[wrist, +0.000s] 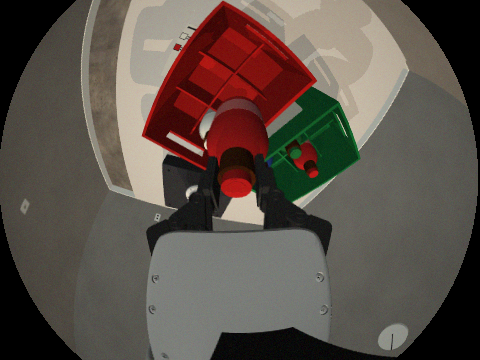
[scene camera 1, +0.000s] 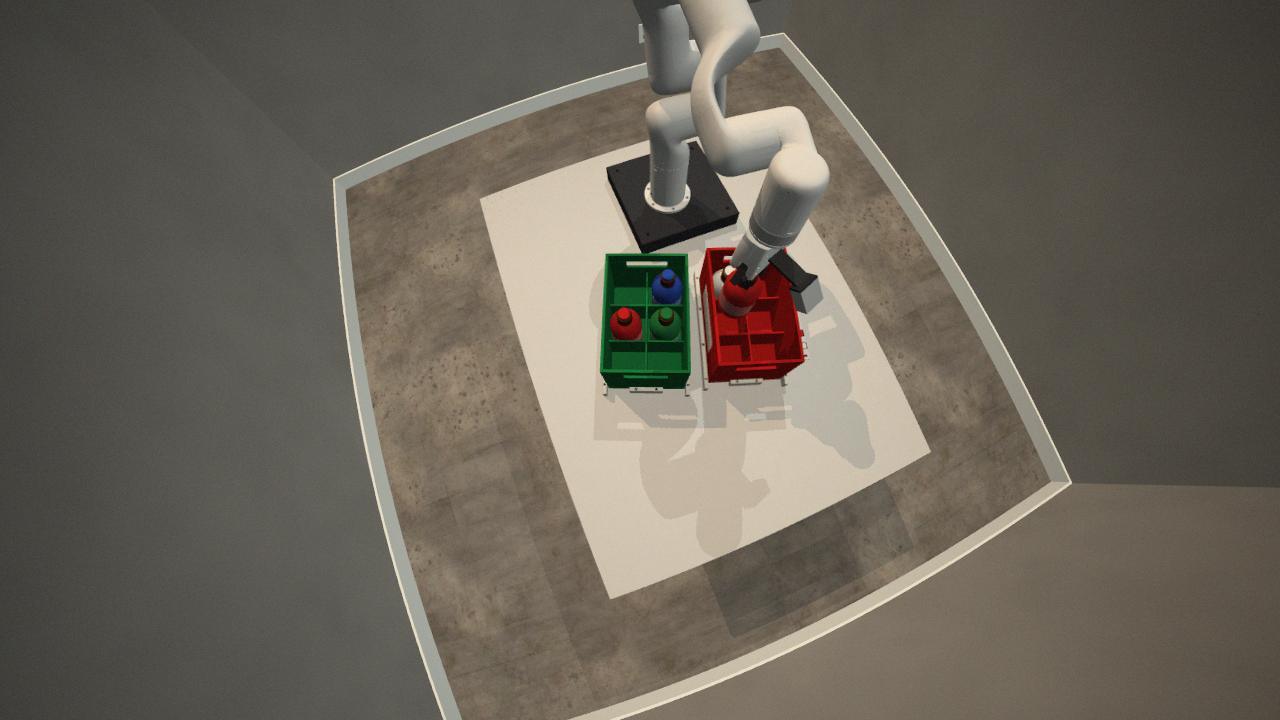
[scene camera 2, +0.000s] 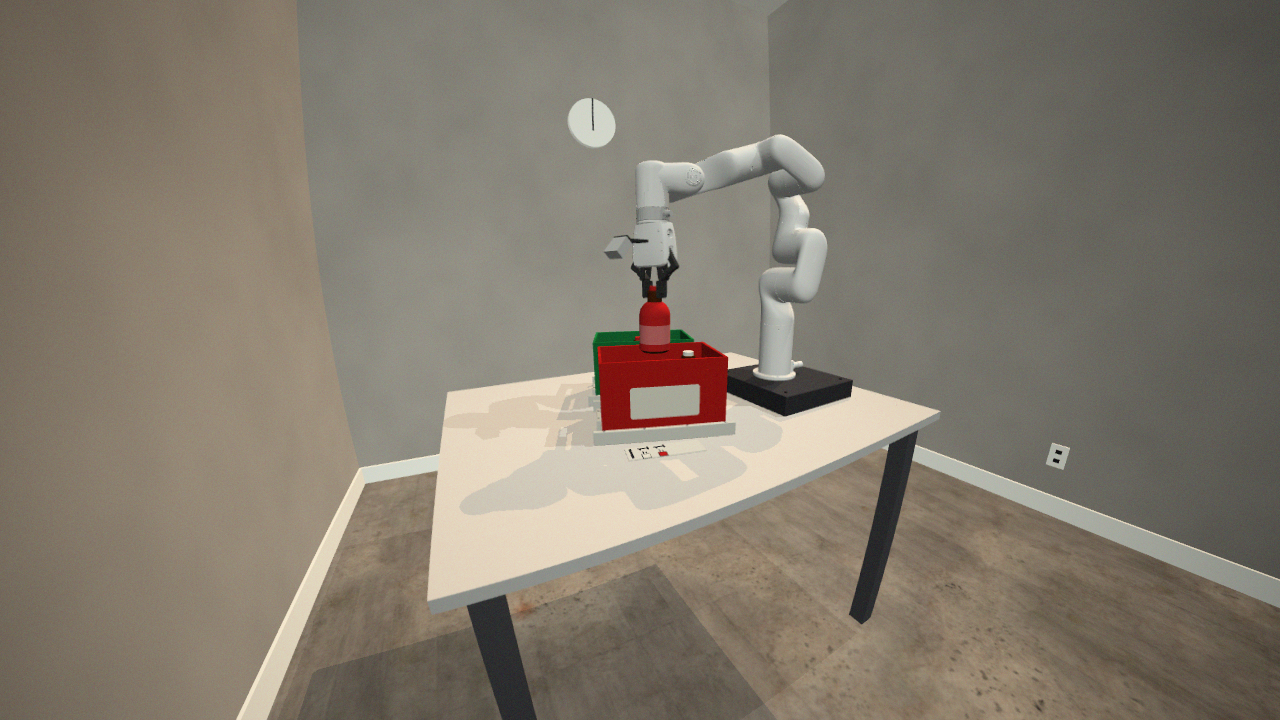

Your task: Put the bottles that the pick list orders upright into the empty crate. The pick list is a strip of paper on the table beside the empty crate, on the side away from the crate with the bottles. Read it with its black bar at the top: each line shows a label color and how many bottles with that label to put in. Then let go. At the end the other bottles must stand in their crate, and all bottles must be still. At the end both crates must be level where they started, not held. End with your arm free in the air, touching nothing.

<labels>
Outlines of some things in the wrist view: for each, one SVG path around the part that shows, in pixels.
The gripper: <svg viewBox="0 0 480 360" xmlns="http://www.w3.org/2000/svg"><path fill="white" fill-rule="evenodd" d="M147 229L146 235L152 258L147 283L146 315L149 340L155 360L395 360L397 358L361 353L329 343L332 303L326 254L332 225L327 220L311 214L308 215L303 209L285 198L284 192L276 188L272 168L265 166L263 154L255 155L254 162L257 207L264 213L263 230L213 231L212 214L219 208L221 187L217 179L219 164L215 156L209 156L206 172L205 170L201 171L197 191L189 196L188 203L174 212L168 220L165 219Z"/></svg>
A red crate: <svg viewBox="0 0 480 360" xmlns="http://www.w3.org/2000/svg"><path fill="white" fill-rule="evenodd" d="M225 1L222 1L205 18L180 51L157 93L142 133L142 137L206 170L209 155L199 134L199 126L209 108L216 112L219 105L227 98L234 96L247 97L258 105L267 127L317 82L308 68L280 39L252 17ZM166 136L169 132L204 151L203 156L196 154Z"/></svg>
A green crate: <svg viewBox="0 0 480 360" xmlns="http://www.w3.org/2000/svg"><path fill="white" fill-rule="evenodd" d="M312 86L266 128L269 138L269 149L265 162L273 156L273 162L270 167L273 169L276 188L282 190L285 198L290 202L294 202L320 187L361 159L352 130L340 103ZM301 134L301 145L309 139L317 150L318 159L316 165L318 167L318 175L314 178L310 178L305 170L297 168L287 152L281 151Z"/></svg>
</labels>
